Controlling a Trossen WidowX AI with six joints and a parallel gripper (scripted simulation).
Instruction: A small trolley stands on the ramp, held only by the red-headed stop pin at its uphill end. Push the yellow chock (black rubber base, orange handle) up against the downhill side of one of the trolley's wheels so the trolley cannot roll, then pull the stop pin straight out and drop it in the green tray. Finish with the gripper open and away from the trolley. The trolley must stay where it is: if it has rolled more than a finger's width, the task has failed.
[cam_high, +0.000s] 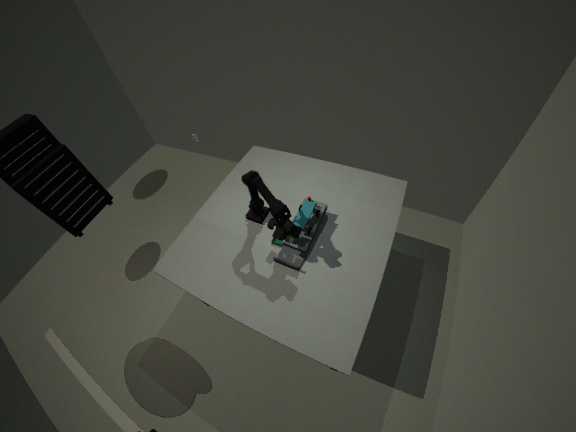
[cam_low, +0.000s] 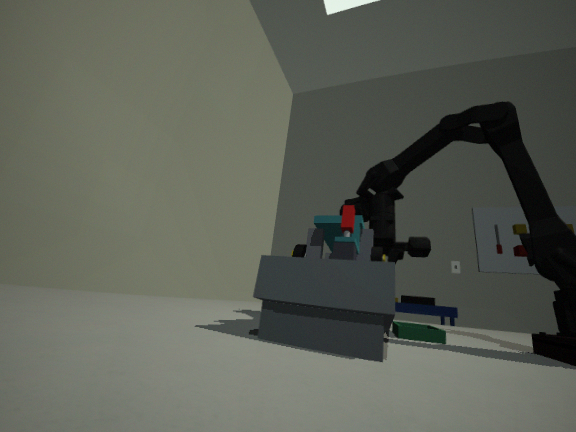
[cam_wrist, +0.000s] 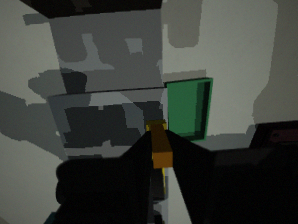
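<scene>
My gripper tip is 20 mm to the right of the yellow chock. From my gripper tip the other things lie so: grey ramp block (130 mm to the left, 60 mm ahead, 40 mm below); then brown stop bar (140 mm to the right, 60 mm below, 60 mm ahead); then teal trolley (130 mm to the left, 60 mm ahead, 20 mm above).
</scene>
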